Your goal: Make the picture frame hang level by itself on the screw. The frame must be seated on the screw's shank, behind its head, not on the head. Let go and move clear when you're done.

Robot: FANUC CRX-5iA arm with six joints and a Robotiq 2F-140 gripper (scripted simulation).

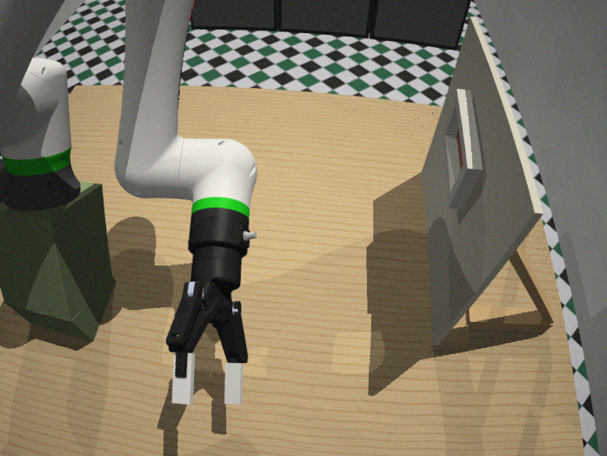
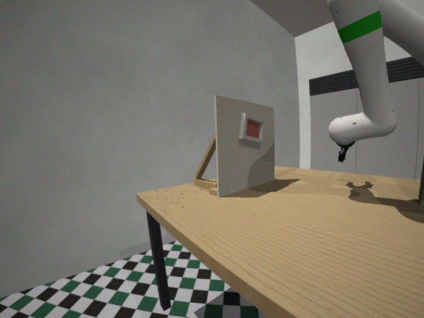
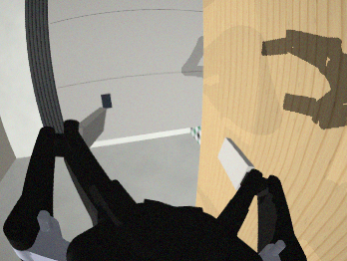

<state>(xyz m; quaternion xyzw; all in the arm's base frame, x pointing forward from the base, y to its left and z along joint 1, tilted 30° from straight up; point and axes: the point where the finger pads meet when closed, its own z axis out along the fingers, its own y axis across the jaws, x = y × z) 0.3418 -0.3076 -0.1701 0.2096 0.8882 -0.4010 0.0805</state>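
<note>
The picture frame lies 43 cm ahead of my hand, 37 cm to the left of it and 10 cm above it. From my hand the other things lie so: upright board: 45 cm ahead, 36 cm to the left, 2 cm above.
</note>
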